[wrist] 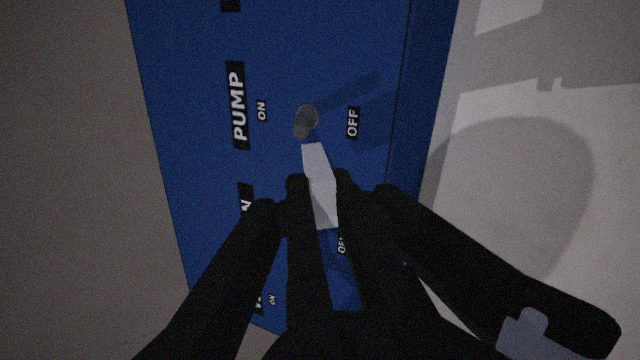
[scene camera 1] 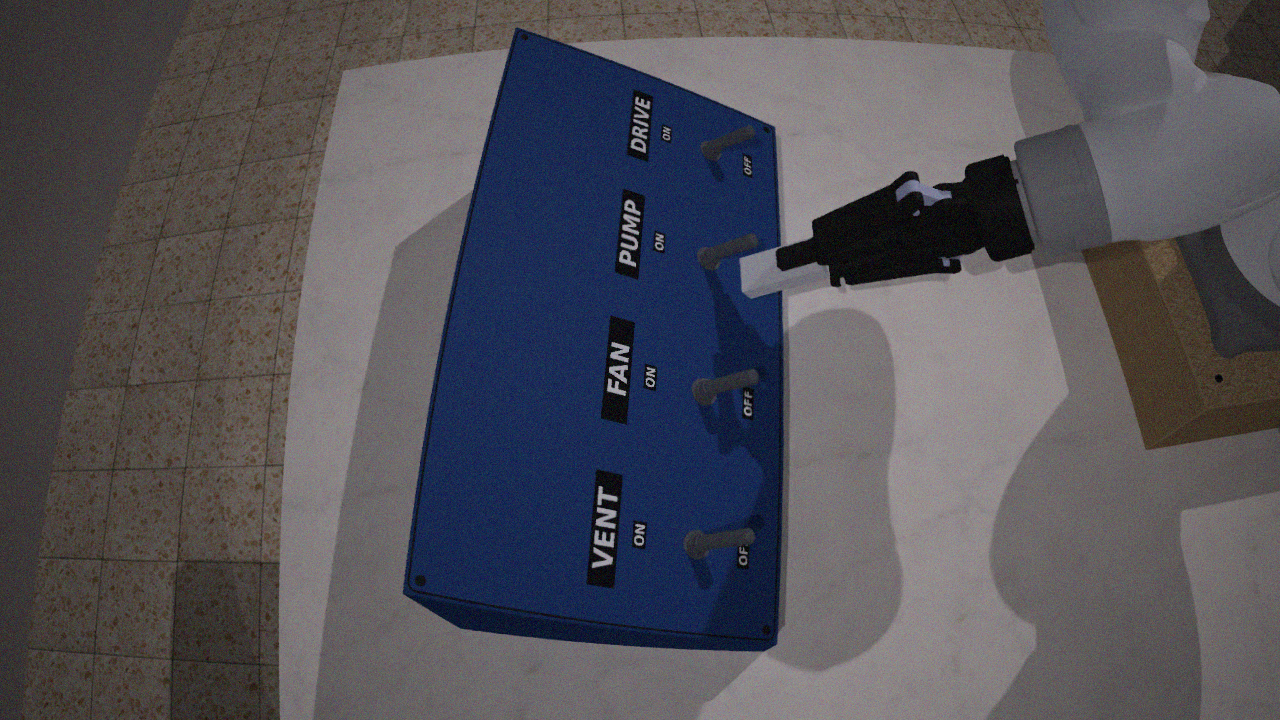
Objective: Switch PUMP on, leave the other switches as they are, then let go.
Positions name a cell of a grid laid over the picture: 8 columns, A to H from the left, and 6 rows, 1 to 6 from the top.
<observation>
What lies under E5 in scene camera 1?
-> A vent lever.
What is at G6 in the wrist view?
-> My gripper.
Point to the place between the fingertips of my gripper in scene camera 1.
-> E3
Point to a fan lever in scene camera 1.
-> E4
</observation>
